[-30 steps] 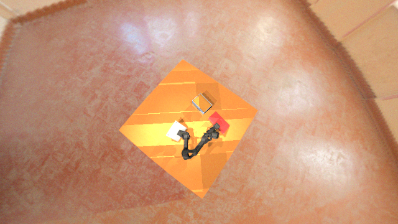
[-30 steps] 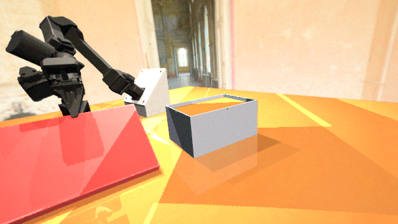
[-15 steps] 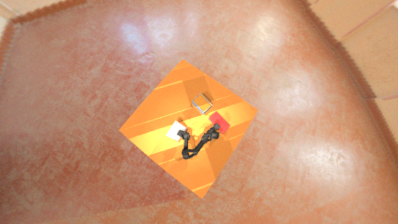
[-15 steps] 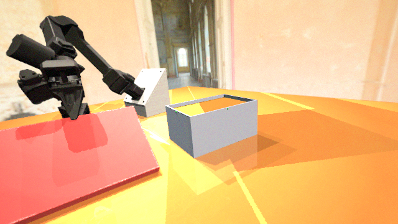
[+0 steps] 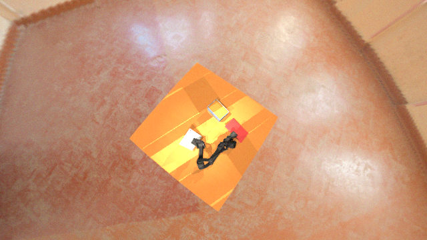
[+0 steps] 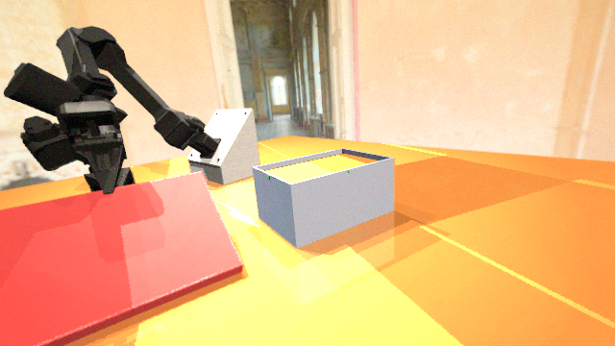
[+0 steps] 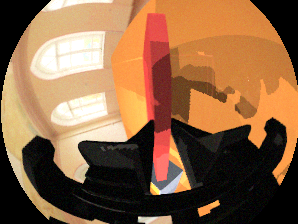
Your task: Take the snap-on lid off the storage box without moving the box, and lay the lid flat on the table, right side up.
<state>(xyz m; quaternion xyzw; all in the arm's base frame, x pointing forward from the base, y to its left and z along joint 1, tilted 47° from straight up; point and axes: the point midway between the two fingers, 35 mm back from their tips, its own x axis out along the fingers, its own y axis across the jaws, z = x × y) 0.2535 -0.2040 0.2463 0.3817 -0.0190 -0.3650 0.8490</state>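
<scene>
Right now my gripper tip is 70 mm short of the red lid, 40 mm above it and 20 mm to the left of it. The rest, counted from my gripper tip: grey storage box 280 mm to the left, 160 mm ahead, 50 mm below.
</scene>
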